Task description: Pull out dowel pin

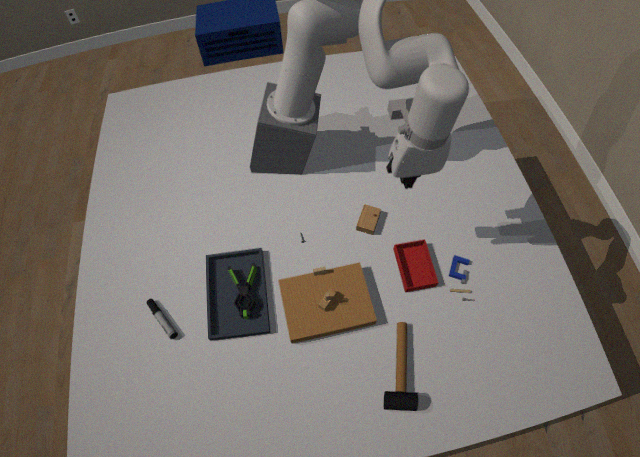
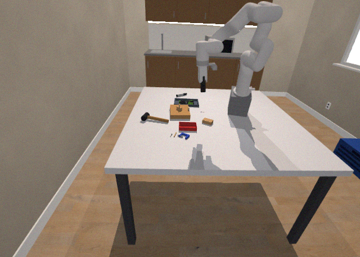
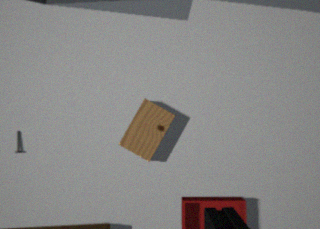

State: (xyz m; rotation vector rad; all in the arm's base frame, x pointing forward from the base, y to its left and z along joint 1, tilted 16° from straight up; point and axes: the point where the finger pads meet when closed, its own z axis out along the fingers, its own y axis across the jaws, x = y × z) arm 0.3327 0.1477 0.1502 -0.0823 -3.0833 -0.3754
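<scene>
Right now my hand is 21 cm above the dowel pin, 20 cm to the left of it and 13 cm short of it. Also, from my hand: red box: 26 cm below, 9 cm ahead, 3 cm to the left; spare wooden dowel: 27 cm below, 18 cm ahead, 12 cm to the left; small wooden block: 23 cm below, 20 cm to the right, 13 cm ahead.
</scene>
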